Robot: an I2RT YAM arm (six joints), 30 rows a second.
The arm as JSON. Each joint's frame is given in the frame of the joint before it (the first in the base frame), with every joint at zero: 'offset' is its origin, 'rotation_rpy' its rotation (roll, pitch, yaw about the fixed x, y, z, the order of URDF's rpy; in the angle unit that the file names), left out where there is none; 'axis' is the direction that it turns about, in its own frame. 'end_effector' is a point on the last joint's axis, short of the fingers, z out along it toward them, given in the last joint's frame.
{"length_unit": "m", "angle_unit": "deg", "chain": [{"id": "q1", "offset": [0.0, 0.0, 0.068], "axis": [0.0, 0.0, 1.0]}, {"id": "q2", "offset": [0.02, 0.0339, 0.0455], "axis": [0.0, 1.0, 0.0]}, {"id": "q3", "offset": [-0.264, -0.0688, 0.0], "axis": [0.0, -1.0, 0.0]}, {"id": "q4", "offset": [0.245, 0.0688, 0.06], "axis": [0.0, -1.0, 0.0]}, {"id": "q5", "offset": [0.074, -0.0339, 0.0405], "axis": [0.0, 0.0, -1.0]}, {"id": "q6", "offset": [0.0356, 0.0, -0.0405], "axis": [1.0, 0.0, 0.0]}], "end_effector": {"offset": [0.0, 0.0, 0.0], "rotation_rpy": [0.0, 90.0, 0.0]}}
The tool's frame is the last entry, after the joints.
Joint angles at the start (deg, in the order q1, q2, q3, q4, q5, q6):
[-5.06 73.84 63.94 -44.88 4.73 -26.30]
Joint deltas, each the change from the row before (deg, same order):
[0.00 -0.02 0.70 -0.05 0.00 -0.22]
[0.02 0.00 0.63 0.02 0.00 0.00]
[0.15 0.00 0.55 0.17 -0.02 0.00]
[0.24 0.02 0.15 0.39 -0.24 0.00]
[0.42 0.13 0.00 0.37 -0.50 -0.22]
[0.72 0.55 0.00 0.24 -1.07 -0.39]
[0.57 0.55 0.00 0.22 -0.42 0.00]
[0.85 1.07 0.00 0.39 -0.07 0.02]
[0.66 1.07 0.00 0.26 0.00 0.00]
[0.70 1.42 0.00 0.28 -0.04 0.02]
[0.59 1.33 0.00 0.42 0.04 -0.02]
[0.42 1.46 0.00 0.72 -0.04 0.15]
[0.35 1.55 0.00 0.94 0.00 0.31]
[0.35 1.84 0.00 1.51 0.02 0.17]
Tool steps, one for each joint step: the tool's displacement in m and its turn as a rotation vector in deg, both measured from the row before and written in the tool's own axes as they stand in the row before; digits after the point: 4 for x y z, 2 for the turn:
[-0.0024 -0.0015 -0.0027 0.30 -0.60 -0.16]
[-0.0023 -0.0013 -0.0024 0.28 -0.59 0.04]
[-0.0026 -0.0007 -0.0021 0.23 -0.70 -0.06]
[-0.0018 0.0005 -0.0005 -0.11 -0.65 -0.15]
[-0.0017 0.0017 0.0006 -0.56 -0.58 -0.53]
[-0.0023 0.0036 0.0028 -1.47 -0.44 -0.98]
[-0.0018 0.0026 0.0029 -0.82 -0.08 -0.47]
[-0.0026 0.0036 0.0057 -0.81 0.31 -0.69]
[-0.0019 0.0029 0.0057 -0.71 0.52 -0.57]
[-0.0020 0.0032 0.0076 -0.90 0.79 -0.60]
[-0.0020 0.0026 0.0072 -0.67 0.66 -0.54]
[-0.0021 0.0018 0.0080 -0.57 0.52 -0.23]
[-0.0022 0.0013 0.0085 -0.44 0.45 -0.01]
[-0.0029 0.0011 0.0102 -0.29 0.21 -0.14]

